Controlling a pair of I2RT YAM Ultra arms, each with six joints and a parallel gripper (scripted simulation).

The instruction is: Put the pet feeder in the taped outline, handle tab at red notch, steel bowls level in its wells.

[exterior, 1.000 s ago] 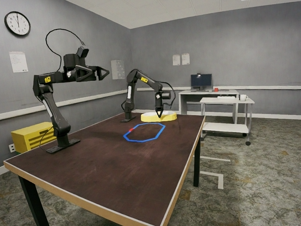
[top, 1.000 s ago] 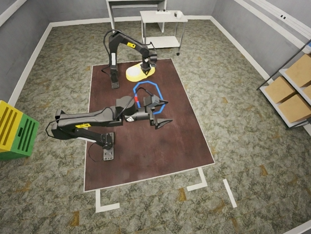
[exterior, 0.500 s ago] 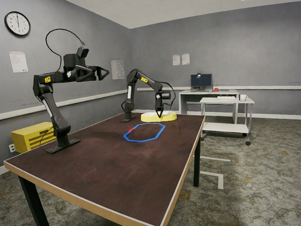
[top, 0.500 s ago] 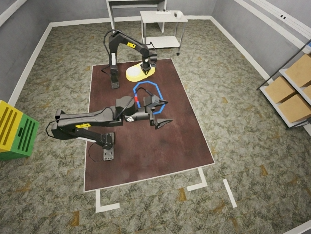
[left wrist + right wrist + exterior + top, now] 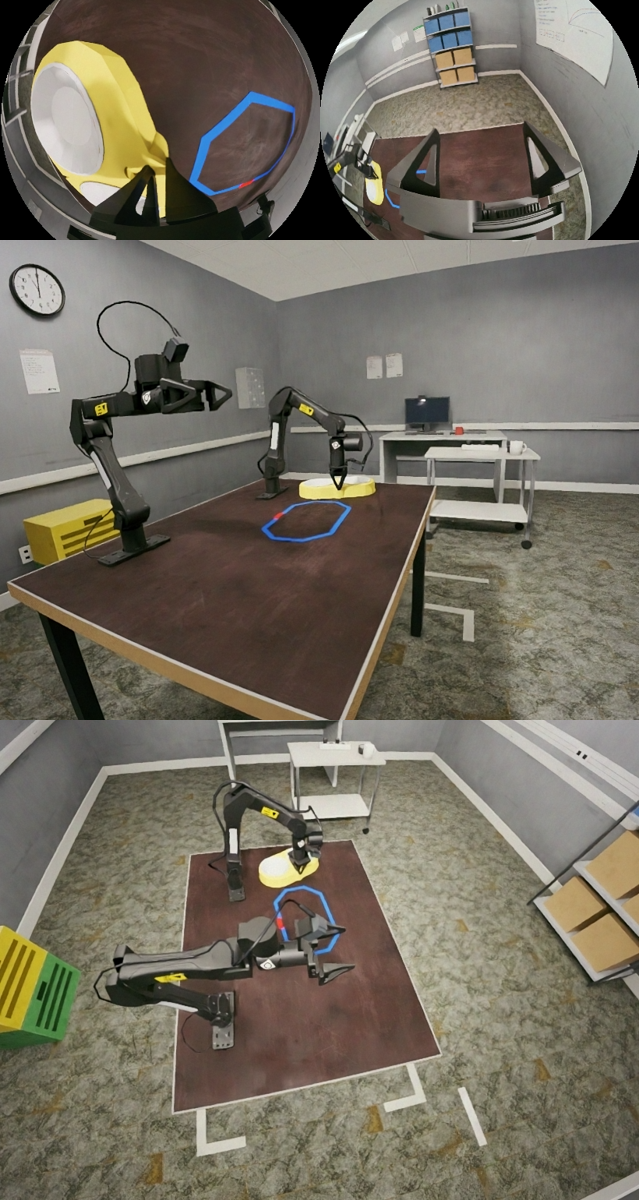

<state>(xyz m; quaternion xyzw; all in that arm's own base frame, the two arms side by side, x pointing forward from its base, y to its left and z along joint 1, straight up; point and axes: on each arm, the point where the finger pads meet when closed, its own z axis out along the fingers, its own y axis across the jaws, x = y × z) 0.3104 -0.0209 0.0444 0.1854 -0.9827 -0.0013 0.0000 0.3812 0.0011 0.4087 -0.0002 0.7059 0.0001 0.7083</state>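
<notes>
The pet feeder is 7 cm to the left of my left hand, 4 cm behind it and 2 cm below it. Also, from my left hand: blue taped outline 25 cm to the right, 4 cm below, 1 cm ahead.
</notes>
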